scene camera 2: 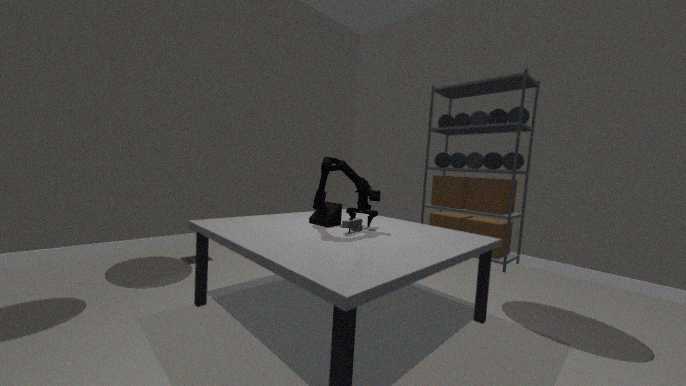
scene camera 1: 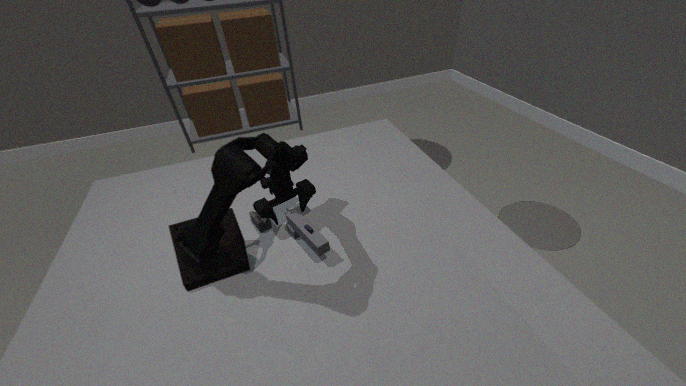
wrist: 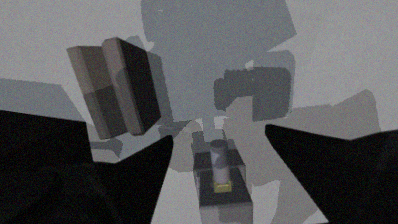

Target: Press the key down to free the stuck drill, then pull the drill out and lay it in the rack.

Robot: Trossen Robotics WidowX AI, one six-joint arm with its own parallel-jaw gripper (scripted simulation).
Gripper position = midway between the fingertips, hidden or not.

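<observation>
My gripper (scene camera 1: 289,217), visible in the wrist view too (wrist: 218,134), is open and holds nothing. I can see a drill (wrist: 219,152). There is a rack (wrist: 117,85) as well, and a grey holder block (scene camera 1: 296,223) is also part of the scene.
</observation>
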